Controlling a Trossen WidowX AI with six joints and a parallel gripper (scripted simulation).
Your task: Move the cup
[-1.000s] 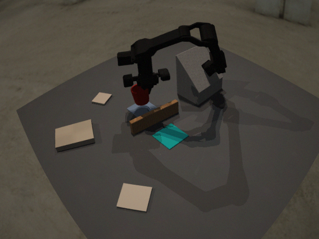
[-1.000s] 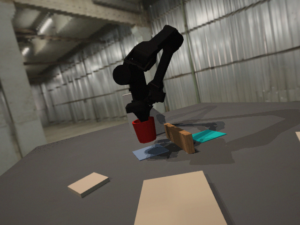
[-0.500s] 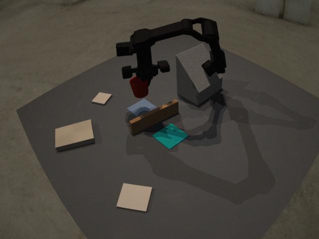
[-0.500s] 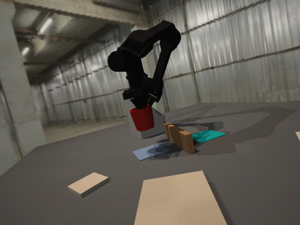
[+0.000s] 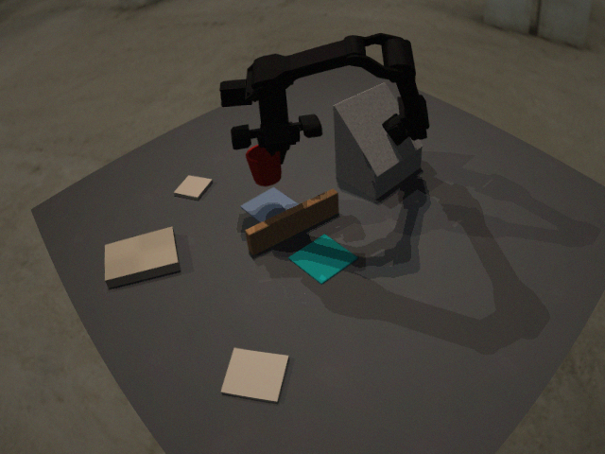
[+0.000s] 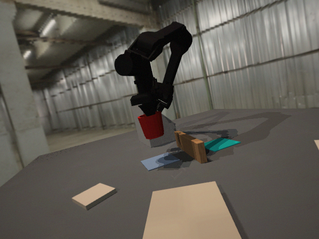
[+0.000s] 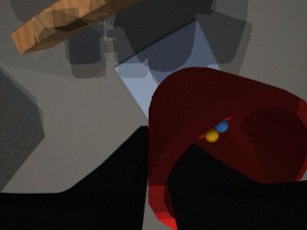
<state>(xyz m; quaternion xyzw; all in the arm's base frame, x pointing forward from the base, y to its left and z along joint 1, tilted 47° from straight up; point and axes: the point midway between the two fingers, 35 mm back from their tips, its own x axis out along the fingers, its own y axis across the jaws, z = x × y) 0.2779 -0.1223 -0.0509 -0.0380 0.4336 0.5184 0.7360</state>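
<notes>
My gripper tip is now 18 cm to the right of the teal pad, 13 cm above it and 7 cm short of it. Also, from my gripper tip: red cup: 2 cm to the right, 2 cm ahead; then pale blue pad: 13 cm below, 2 cm to the right, 2 cm ahead; then wooden bar: 10 cm below, 8 cm to the left, 5 cm ahead.
</notes>
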